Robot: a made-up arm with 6 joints. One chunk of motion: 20 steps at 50 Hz.
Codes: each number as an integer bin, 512 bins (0 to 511) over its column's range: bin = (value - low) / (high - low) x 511, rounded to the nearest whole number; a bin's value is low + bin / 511 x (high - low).
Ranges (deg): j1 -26..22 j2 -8..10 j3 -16..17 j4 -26..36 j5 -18..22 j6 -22..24
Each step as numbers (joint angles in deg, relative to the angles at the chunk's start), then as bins.
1 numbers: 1.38 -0.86 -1.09 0.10 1.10 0.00
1 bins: 291 203 231 215 244 244
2 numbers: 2.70 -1.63 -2.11 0.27 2.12 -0.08
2 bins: 306 181 215 217 257 244
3 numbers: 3.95 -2.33 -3.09 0.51 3.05 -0.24
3 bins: 319 161 200 218 269 242
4 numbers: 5.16 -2.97 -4.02 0.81 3.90 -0.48
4 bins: 332 143 186 221 280 239
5 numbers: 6.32 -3.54 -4.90 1.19 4.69 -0.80
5 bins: 344 127 172 224 290 236
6 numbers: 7.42 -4.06 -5.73 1.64 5.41 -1.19
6 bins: 356 112 159 228 299 231
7 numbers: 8.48 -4.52 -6.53 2.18 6.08 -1.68
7 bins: 367 99 147 232 308 226
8 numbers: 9.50 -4.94 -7.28 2.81 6.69 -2.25
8 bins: 378 87 135 237 315 219
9 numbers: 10.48 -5.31 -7.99 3.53 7.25 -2.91
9 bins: 388 76 124 243 323 212
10 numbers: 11.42 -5.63 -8.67 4.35 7.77 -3.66
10 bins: 398 67 114 250 329 204
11 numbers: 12.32 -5.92 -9.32 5.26 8.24 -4.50
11 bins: 408 59 103 258 335 194
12 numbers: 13.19 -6.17 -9.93 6.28 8.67 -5.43
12 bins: 417 52 94 266 341 184
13 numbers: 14.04 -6.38 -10.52 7.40 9.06 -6.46
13 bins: 426 46 85 275 346 173
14 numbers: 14.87 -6.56 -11.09 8.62 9.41 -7.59
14 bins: 435 41 76 285 350 160
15 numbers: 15.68 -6.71 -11.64 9.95 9.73 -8.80
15 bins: 444 37 68 296 354 147
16 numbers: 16.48 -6.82 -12.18 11.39 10.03 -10.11
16 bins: 452 33 59 308 358 132
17 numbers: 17.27 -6.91 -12.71 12.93 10.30 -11.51
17 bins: 461 31 51 321 362 117
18 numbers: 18.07 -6.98 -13.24 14.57 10.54 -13.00
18 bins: 469 29 43 334 365 100
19 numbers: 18.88 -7.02 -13.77 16.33 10.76 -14.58
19 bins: 478 28 35 349 367 82
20 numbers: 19.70 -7.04 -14.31 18.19 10.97 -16.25
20 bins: 487 27 26 364 370 64
